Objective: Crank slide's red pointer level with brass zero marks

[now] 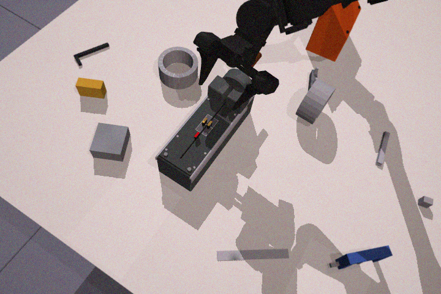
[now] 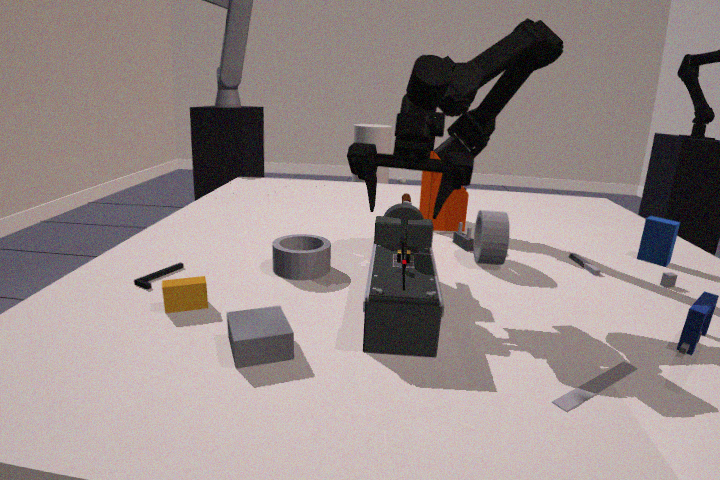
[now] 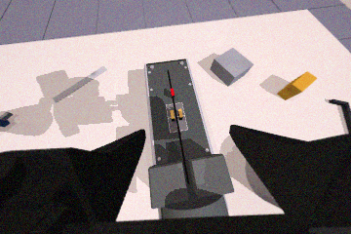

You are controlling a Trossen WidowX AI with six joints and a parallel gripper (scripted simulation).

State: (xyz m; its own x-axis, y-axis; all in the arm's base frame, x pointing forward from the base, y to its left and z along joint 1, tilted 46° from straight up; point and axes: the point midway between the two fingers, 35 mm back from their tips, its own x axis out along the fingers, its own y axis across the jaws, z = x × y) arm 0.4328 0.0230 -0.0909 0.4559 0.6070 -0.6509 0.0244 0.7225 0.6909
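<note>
The crank handle lies 14 cm behind my gripper tip and 1 cm below it. Round my gripper tip: red pointer: 8 cm ahead, 5 cm below, 1 cm to the left; then grey cube: 19 cm ahead, 15 cm to the right, 11 cm below; then yellow block: 29 cm to the right, 11 cm below, 11 cm ahead.
</note>
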